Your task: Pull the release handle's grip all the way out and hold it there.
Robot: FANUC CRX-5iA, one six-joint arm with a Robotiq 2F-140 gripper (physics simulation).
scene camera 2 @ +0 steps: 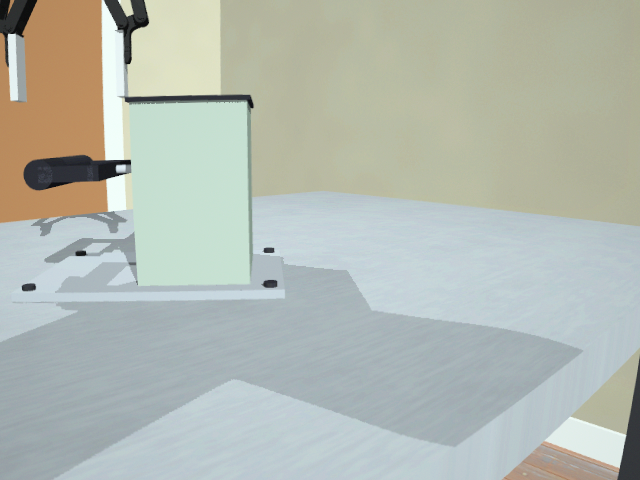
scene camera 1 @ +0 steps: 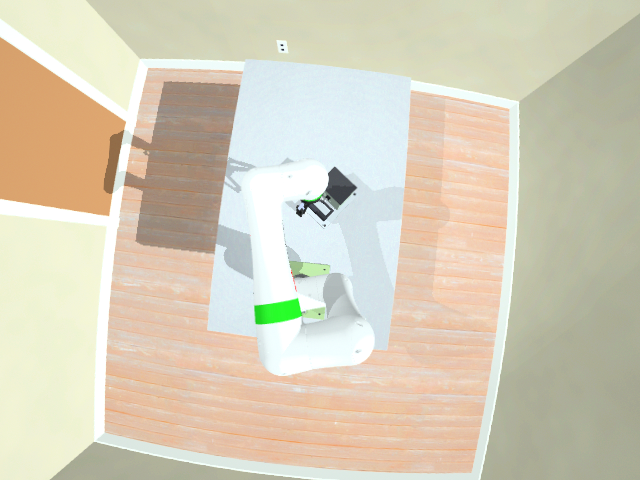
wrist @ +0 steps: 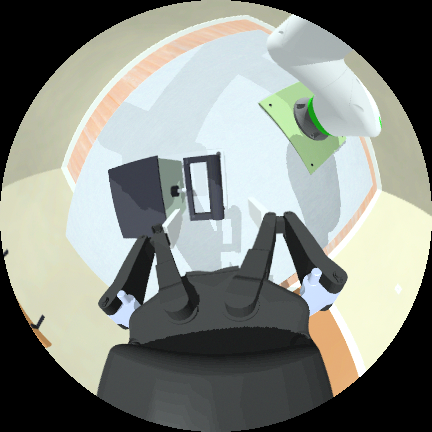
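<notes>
The release handle's dark grip (scene camera 1: 315, 210) (scene camera 2: 38, 174) (wrist: 217, 187) is the outer bar of a rectangular frame. It stands out sideways from a pale green box (scene camera 2: 191, 191) with a dark lid (scene camera 1: 341, 186) (wrist: 137, 195). A short light rod (scene camera 2: 123, 168) (wrist: 181, 190) shows between frame and box. My gripper (scene camera 2: 70, 98) (wrist: 214, 211) is open and empty, fingers pointing down. In scene camera 2 its fingertips are above the handle, one near the lid's edge and the other out past the bar's end. In scene camera 1 the arm hides most of it.
The box stands on a light baseplate (scene camera 2: 206, 295) with dark bolts at its corners, on the pale table (scene camera 1: 320, 113) (scene camera 2: 439, 258). The arm's green mounting plate (scene camera 1: 312, 268) (wrist: 285, 107) is near the table's front. The arm's forearm (scene camera 1: 268, 242) passes over the table's left part.
</notes>
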